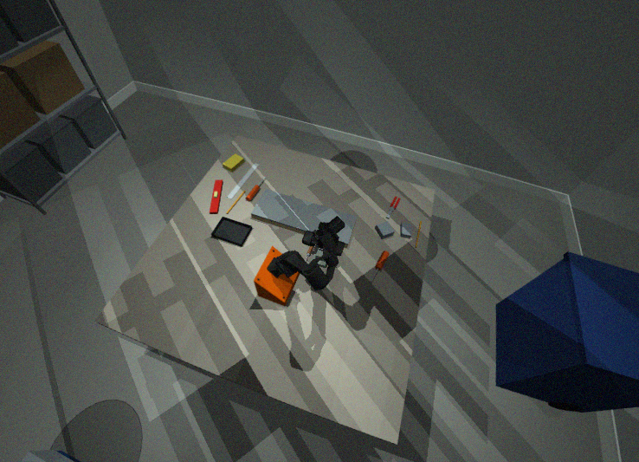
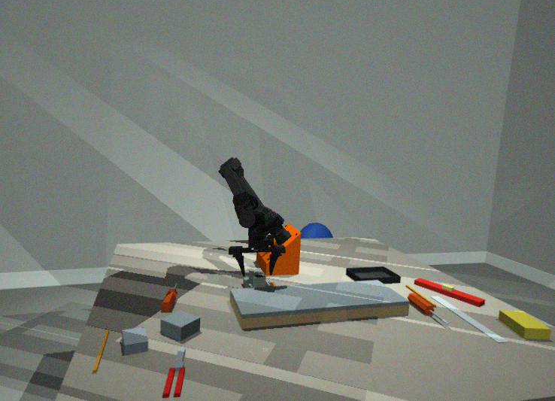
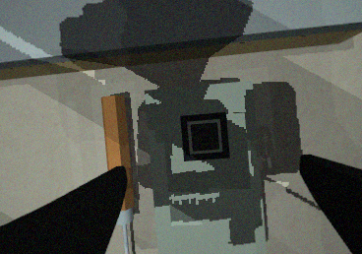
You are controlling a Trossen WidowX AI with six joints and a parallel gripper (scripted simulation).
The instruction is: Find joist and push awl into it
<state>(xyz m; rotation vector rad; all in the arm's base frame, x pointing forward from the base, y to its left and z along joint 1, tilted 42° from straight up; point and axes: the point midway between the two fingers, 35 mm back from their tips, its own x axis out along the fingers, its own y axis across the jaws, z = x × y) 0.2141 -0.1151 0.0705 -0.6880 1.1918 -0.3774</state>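
Now: gripper tip 10 mm above the stud finder. The rest, counted from my gripper tip: awl: 60 mm to the left, 40 mm below, 30 mm behind; ruler: 610 mm to the left, 230 mm ahead, 50 mm below; black tray: 460 mm to the left, 100 mm behind, 40 mm below.
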